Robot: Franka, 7 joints.
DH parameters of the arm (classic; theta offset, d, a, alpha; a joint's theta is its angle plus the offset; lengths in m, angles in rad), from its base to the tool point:
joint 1: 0 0.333 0 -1.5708
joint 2: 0 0 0 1.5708
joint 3: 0 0.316 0.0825 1.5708
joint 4: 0 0 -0.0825 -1.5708
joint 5: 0 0.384 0 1.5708
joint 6: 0 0 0.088 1.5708
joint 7: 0 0.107 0 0
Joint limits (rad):
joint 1: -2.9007..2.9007
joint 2: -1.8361..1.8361
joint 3: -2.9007..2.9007
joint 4: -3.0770..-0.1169
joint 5: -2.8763..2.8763
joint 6: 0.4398..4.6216
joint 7: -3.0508..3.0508
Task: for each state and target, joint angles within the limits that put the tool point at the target. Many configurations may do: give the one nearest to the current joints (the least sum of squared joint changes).
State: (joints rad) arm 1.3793 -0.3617 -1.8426 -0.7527 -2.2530 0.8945 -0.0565
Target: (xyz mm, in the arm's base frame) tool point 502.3 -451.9 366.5
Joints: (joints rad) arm 1.8430 -0.9966 -1.9522 -1.4551 -1.9870 0.8327 -0.0565
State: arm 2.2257 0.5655 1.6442 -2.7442 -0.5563 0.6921 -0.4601
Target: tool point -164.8 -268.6 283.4
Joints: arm 2.6326 0.6482 1.6967 -2.5021 -0.6277 1.0945 -0.4601
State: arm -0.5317 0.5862 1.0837 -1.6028 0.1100 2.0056 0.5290
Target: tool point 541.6 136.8 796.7
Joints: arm -0.6887 -0.0074 0.9191 -1.2889 0.0892 1.8701 0.5290
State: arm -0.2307 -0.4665 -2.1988 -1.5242 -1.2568 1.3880 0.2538
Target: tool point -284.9 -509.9 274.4
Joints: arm 0.2231 -0.7384 -2.0208 -1.8628 -1.1731 1.4627 0.2538
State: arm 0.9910 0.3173 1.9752 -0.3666 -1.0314 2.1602 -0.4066
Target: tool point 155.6 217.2 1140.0
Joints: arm 0.6092 0.3505 2.0326 -0.1819 -1.0374 2.4249 -0.4066
